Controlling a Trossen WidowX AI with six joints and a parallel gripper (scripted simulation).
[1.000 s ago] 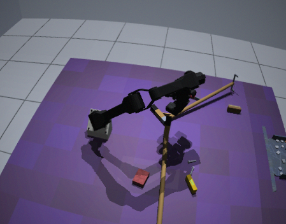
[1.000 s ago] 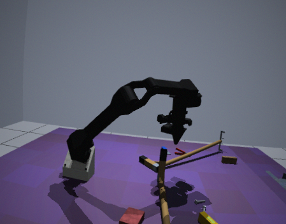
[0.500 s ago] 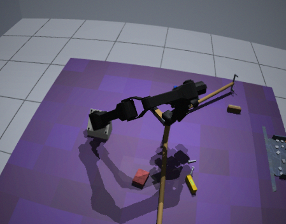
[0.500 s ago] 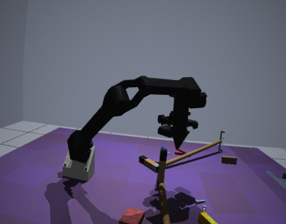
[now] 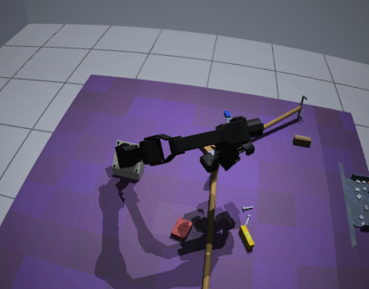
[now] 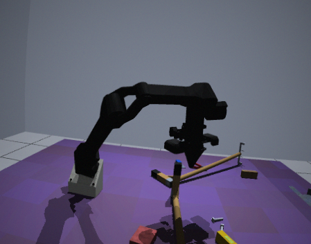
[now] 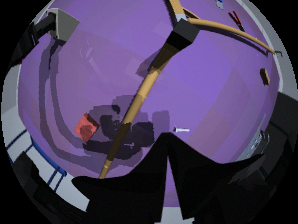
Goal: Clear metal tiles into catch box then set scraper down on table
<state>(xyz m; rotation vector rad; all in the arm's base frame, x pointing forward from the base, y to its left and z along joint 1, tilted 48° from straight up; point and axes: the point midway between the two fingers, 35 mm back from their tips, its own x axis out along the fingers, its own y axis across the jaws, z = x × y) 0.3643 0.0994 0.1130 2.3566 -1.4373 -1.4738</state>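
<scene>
My gripper tip is now 170 mm to the left of the long scraper, 110 mm above it and 10 mm short of it. Also, from my gripper tip: red block 190 mm to the right, 160 mm below, 90 mm behind; then yellow block 150 mm to the right, 150 mm below, 140 mm ahead; then blue item 480 mm to the left, 170 mm below, 70 mm behind.
</scene>
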